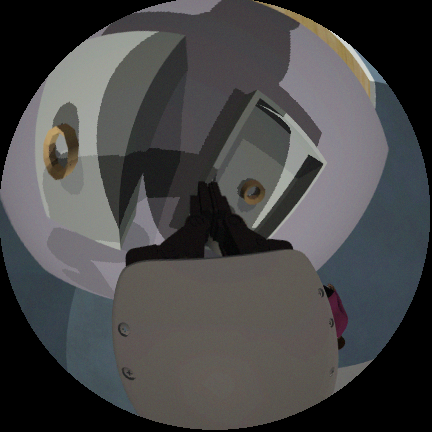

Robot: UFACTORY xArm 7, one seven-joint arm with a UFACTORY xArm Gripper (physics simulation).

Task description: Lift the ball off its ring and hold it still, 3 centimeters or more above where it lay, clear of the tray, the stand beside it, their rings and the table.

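Frame: origin at the arm's base, x up, y back, z right, level; millimetres.
Seen in the pictures: gripper, fingertip midpoint: (205, 194).
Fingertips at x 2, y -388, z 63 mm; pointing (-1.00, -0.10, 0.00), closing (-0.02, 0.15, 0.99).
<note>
A point is followed by its place in that frame.
My gripper (205, 194) {y -388, x 2, z 63 mm} is shut, its fingertips together at the left side of the tray, with nothing between them. The tray (262, 160) {y -409, x -29, z 134 mm} is a pale, walled box right of the fingers. A tan ring (261, 195) {y -367, x -19, z 134 mm} lies on its floor with an open middle and no ball on it. The ball cannot be made out; a small pale patch shows low between the finger links, and I cannot tell what it is. The near end of the tray is hidden behind the gripper.
The pale stand (80, 55) is at the left, with an empty tan ring (73, 150) {y -459, x 34, z -28 mm} on its face. Both stand on the purple-grey table (350, 150) {y -452, x -33, z 352 mm}. Dark shadows lie between stand and tray. A figure in magenta (339, 312) shows partly beyond the gripper body at the lower right.
</note>
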